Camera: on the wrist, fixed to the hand. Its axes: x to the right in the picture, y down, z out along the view.
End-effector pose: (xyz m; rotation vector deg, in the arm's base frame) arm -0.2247 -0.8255 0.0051 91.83 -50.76 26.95
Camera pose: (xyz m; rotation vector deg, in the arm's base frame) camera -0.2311 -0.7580 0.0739 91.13 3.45 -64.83
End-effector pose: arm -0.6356 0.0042 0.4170 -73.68 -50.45 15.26
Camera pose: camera -0.5491 -0.0220 0.3830 -32.41 -124.13 -46.45
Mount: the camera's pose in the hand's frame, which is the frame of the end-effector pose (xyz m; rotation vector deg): 0.0263 0.0479 -0.0796 -21.44 -30.59 -85.74
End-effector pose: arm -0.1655 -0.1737 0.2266 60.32 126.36 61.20
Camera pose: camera -0.2142 -0.1688 0.3098 -28.40 88.33 19.64
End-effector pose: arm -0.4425 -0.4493 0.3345 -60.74 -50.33 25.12
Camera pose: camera -0.3590 -0.4547 0.2862 -19.83 -113.91 -44.23
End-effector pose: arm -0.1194 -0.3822 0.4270 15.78 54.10 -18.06
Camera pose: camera -0.1461 -0.3128 0.3654 -51.60 28.29 -84.16
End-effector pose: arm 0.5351 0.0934 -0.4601 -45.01 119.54 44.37
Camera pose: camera 0.4515 0.0581 -0.4270 -99.08 28.21 21.63
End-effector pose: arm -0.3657 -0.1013 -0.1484 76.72 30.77 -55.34
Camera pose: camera -0.2967 -0.0345 -0.1583 5.50 71.25 -124.36
